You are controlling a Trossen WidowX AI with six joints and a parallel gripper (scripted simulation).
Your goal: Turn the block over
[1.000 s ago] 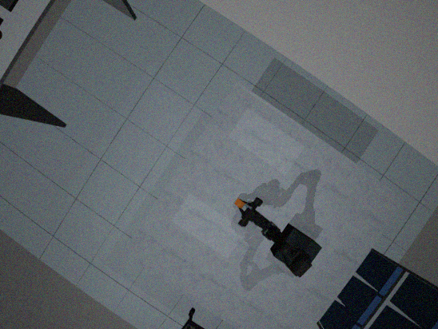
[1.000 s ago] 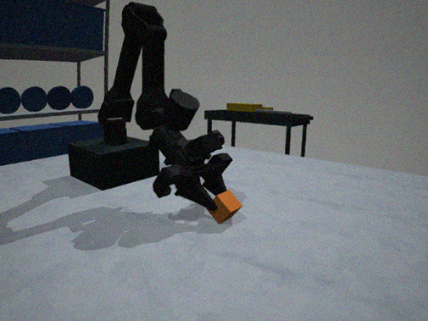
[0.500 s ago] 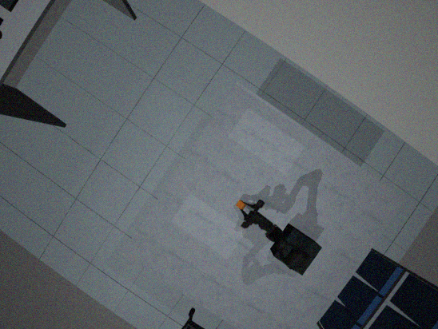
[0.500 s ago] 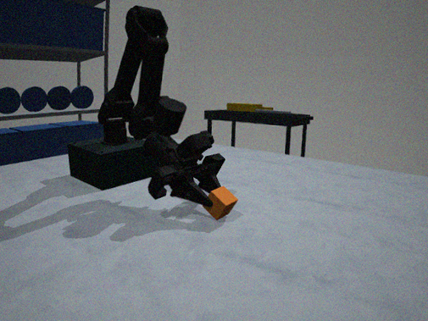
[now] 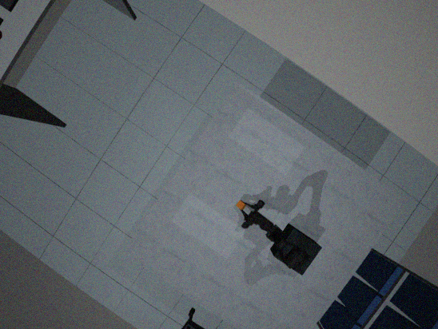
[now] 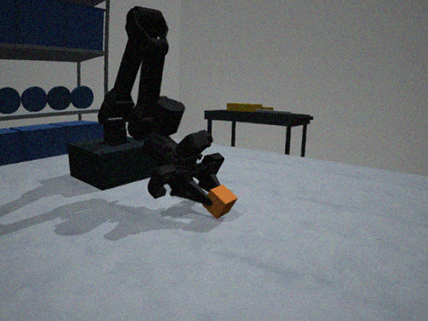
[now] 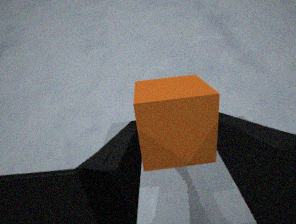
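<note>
My gripper tip is 1 cm above the block.
</note>
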